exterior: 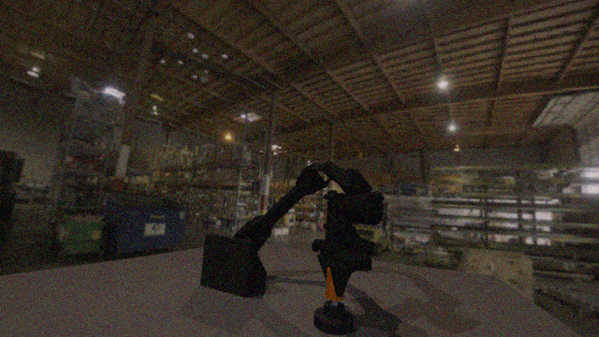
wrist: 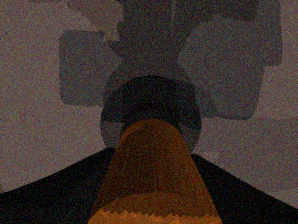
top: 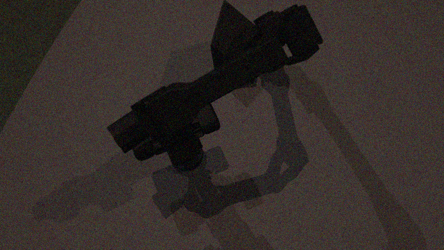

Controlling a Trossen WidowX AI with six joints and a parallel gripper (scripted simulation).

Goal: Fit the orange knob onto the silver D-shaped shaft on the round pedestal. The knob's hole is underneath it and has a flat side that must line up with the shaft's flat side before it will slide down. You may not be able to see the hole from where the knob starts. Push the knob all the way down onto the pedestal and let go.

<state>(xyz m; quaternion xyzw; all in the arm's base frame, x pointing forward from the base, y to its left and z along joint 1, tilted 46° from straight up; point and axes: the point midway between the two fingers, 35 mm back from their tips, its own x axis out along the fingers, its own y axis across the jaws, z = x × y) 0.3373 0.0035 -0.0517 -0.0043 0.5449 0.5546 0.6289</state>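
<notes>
The round dark pedestal is 40 mm below my gripper tip. Also, from my gripper tip: orange knob 30 mm above.
</notes>
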